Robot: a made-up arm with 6 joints.
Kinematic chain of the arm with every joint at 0, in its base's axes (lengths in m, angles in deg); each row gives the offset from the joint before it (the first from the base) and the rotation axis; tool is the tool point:
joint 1: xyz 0 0 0.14 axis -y
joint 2: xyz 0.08 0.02 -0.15 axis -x
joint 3: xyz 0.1 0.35 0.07 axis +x
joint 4: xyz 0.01 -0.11 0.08 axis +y
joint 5: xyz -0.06 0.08 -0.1 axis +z
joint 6: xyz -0.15 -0.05 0 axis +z
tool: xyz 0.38 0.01 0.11
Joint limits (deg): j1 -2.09..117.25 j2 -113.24..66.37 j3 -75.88..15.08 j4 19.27..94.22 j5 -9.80..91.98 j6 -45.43..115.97
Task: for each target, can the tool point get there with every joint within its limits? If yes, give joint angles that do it. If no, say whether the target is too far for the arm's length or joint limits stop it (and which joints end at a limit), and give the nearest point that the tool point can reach.
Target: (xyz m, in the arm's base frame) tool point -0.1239 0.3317 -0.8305
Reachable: no: joint limits stop it (at a limit: joint 1, joint 2, joint 3, joint 6) | nearest point -0.0850 0.3311 -0.7651 | short by 0.076 m
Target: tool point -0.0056 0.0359 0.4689
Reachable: yes | joints 77.08 -43.34 -44.56 51.45 21.69 -31.87
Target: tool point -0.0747 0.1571 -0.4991
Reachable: no: joint limits stop it (at a limit: joint 1, joint 2, joint 3, joint 4) | nearest point -0.0579 0.1893 -0.5413 | short by 0.056 m
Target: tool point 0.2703 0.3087 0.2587
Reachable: yes | joints 28.52 -31.47 -38.71 64.24 62.18 -26.97
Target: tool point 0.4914 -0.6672 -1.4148
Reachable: no: too far | nearest point 0.2763 0.1591 -0.7341 | short by 1.092 m
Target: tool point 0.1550 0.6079 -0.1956
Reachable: yes | joints 20.96 50.85 -1.59 43.89 49.70 57.22
